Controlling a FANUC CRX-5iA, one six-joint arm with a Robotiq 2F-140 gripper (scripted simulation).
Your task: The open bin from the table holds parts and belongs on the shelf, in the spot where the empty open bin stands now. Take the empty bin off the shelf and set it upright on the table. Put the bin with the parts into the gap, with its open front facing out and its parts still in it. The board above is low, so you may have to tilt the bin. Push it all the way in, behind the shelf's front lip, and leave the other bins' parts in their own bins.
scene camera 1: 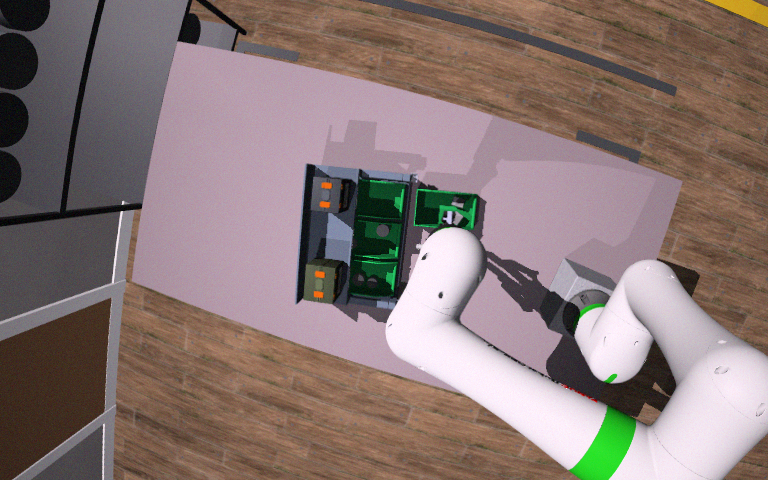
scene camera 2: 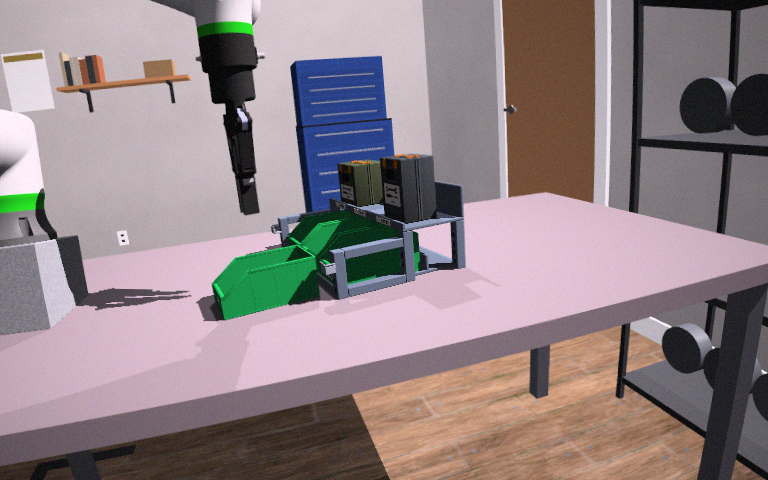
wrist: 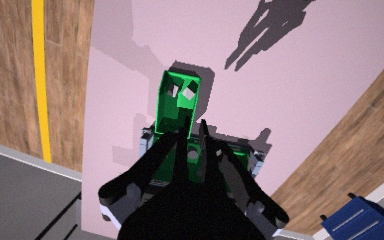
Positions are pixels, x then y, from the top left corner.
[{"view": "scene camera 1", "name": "grey shelf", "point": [324,235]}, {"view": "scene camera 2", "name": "gripper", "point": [250,212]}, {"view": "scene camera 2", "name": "grey shelf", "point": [449,197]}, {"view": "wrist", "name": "gripper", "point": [194,123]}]
